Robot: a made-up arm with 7 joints. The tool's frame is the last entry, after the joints.
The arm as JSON. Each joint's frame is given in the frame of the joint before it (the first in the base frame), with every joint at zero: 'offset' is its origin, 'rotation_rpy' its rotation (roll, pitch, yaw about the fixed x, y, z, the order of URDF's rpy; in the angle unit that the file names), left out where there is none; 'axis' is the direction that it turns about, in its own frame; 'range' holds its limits. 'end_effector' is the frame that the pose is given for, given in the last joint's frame.
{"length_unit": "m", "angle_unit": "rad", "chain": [
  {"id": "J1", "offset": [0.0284, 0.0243, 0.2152], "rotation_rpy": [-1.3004, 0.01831, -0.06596], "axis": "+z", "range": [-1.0, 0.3]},
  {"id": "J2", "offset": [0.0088, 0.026, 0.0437], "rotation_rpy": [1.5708, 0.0, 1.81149], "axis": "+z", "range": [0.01, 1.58]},
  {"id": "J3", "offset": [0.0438, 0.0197, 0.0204], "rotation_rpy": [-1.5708, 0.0, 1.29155], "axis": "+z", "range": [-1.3, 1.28]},
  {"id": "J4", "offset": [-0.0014, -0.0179, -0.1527], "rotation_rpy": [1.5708, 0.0, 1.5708], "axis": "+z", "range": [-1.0, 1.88]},
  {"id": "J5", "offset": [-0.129, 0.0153, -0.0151], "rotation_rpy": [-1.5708, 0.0, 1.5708], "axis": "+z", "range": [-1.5, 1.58]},
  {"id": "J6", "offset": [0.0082, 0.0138, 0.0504], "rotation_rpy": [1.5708, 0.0, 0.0], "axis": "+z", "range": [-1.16, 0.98]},
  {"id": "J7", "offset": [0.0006, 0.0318, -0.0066], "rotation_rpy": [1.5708, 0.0, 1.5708], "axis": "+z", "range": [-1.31, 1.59]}
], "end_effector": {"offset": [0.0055, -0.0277, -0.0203], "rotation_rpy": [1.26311, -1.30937, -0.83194]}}
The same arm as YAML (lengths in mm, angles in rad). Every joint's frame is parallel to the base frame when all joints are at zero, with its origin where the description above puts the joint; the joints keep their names.
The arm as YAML. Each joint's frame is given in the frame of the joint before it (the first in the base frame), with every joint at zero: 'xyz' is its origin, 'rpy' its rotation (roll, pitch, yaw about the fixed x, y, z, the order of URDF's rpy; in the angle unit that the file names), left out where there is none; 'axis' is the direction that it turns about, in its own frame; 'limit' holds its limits. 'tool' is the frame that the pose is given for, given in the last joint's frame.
units:
  length: mm
  angle: rad
joints:
  - name: J1
    type: revolute
    origin:
      xyz: [28.4, 24.3, 215.2]
    axis: [0.068403, 0.961235, 0.26711]
    limit:
      lower: -1.0
      upper: 0.3
  - name: J2
    type: revolute
    origin:
      xyz: [11.8, 48.4, -13.5]
    axis: [0.968889, -0.0002, -0.247497]
    limit:
      lower: 0.01
      upper: 1.58
  - name: J3
    type: revolute
    origin:
      xyz: [10.7, 31.0, -40.6]
    axis: [0.247497, -0.0001, 0.968889]
    limit:
      lower: -1.3
      upper: 1.28
  - name: J4
    type: revolute
    origin:
      xyz: [-20.4, -1.4, -152.4]
    axis: [0.0002, 1.0, 0.0]
    limit:
      lower: -1.0
      upper: 1.88
  - name: J5
    type: revolute
    origin:
      xyz: [128.8, -15.1, -17.1]
    axis: [0.968889, -0.0002, -0.247497]
    limit:
      lower: -1.5
      upper: 1.58
  - name: J6
    type: revolute
    origin:
      xyz: [50.9, -13.8, -4.5]
    axis: [0.0002, 1.0, 0.0]
    limit:
      lower: -1.16
      upper: 0.98
  - name: J7
    type: revolute
    origin:
      xyz: [31.0, -6.6, -7.3]
    axis: [0.247497, -0.0001, 0.968889]
    limit:
      lower: -1.31
      upper: 1.59
tool:
  origin:
    xyz: [0.3, -27.7, -21.0]
    rpy: [0.8447, -1.1038, -0.4385]

